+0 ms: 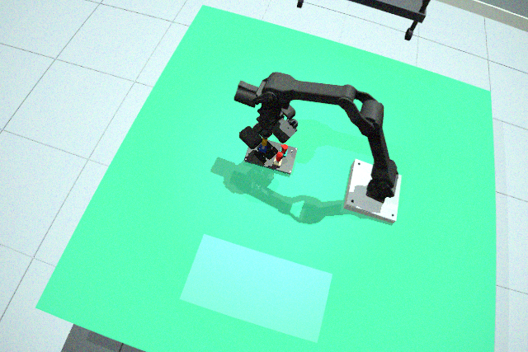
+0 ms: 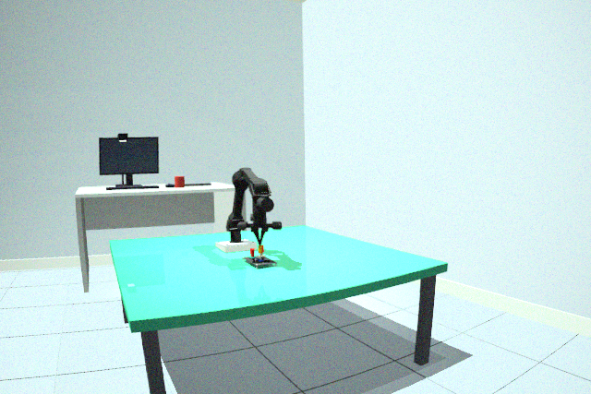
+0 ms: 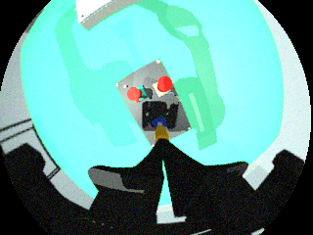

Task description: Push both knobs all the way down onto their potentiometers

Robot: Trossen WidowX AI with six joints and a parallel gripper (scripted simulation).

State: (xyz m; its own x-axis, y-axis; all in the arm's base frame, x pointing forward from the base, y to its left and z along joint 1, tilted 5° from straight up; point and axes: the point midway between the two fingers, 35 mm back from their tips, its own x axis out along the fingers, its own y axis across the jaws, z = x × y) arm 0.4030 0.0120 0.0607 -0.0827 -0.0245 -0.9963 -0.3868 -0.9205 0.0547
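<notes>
Now: the red knob 60 mm behind my gripper tip, 20 mm to the right of it and 40 mm below it. From my gripper tip the other things lie so: yellow knob 20 mm below.
</notes>
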